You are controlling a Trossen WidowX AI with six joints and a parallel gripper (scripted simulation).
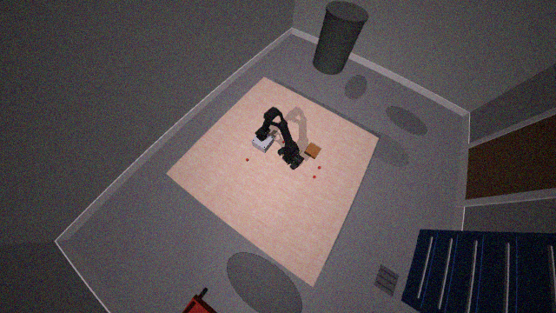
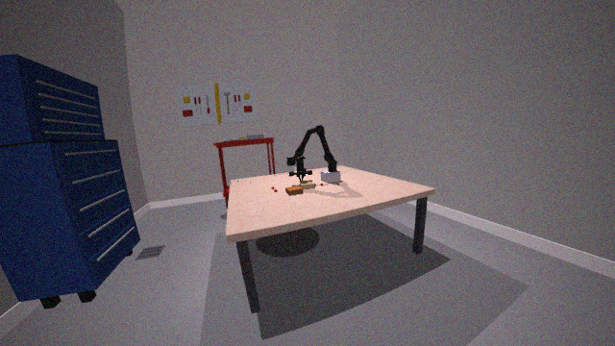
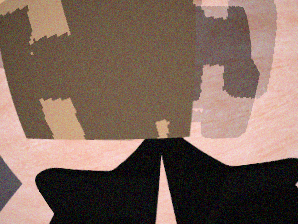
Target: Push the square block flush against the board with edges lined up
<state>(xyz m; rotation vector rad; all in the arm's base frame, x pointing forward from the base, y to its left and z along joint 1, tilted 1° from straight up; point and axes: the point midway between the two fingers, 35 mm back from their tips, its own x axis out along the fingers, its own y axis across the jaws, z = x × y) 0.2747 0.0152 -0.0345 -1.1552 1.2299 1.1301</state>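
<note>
Right now the pale tan flat piece is 30 mm behind my gripper tip, 90 mm to the left of it and 10 mm above it. From my gripper tip the other things lie so: square block: 80 mm ahead, 220 mm to the left, 10 mm above.
</note>
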